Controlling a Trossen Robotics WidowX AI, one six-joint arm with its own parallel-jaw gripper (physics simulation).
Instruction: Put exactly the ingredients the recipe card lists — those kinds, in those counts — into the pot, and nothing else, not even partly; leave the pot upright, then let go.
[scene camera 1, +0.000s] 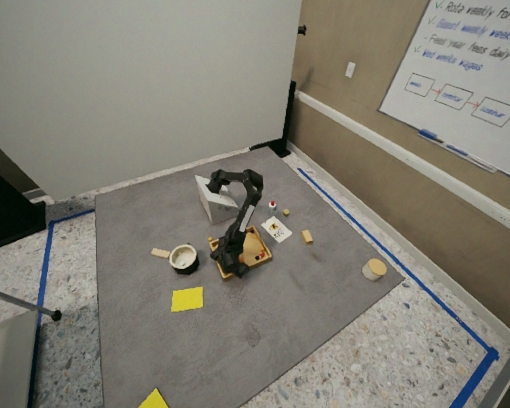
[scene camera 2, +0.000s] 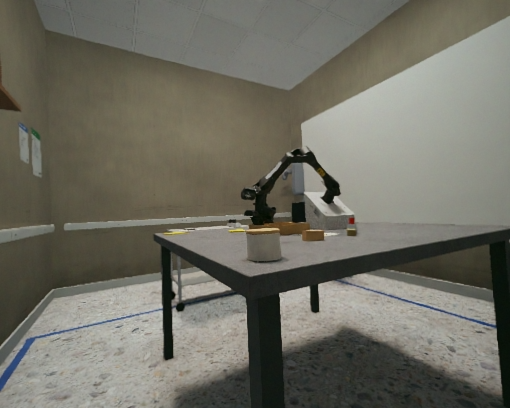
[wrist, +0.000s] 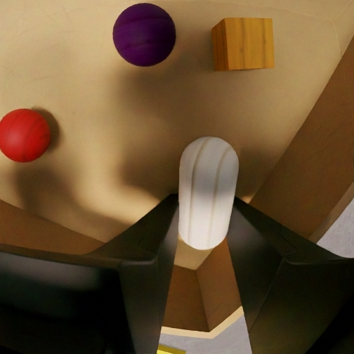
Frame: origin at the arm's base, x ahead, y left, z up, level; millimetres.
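Where they show: arm's base at its link origin: (scene camera 1: 212, 189) (scene camera 2: 327, 199).
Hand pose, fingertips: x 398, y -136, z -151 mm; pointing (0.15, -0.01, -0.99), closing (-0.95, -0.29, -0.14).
Each offset is from my fingertips to the top centre of the thing.
My gripper (wrist: 201, 203) is shut on a white capsule (wrist: 208, 187), its fingertips on both long sides, inside the wooden tray {dx -57, dy +88, dz +38 mm} (scene camera 1: 262, 262) (scene camera 2: 295, 228) (wrist: 300, 165) near a corner. I cannot tell whether the capsule touches the tray floor. In the wrist view a red ball (wrist: 25, 135) lies at left, a purple ball (wrist: 144, 34) at the top, and an orange-yellow wooden cube (wrist: 250, 44) at the upper right. The pot {dx -160, dy -155, dz +87 mm} (scene camera 1: 187, 269) stands upright left of the tray, with a pale inside; its contents are too small to tell. The recipe card {dx -64, dy +338, dz -6 mm} (scene camera 1: 282, 233) lies right of the tray, too small to read.
A small yellow cube {dx -213, dy +2, dz +9 mm} (scene camera 1: 210, 239) is beside the tray's left corner. A wooden block {dx +81, dy +427, dz +27 mm} (scene camera 1: 307, 237) (scene camera 2: 313, 235), a red-capped bottle {dx -192, dy +411, dz +57 mm} (scene camera 1: 272, 205) (scene camera 2: 351, 222) and a pale canister {dx +406, dy +550, dz +61 mm} (scene camera 1: 371, 271) (scene camera 2: 264, 247) stand to the right. A yellow sheet {dx -7, dy -221, dz -1 mm} (scene camera 1: 187, 299) lies near the pot; a white wedge (scene camera 1: 212, 202) stands behind.
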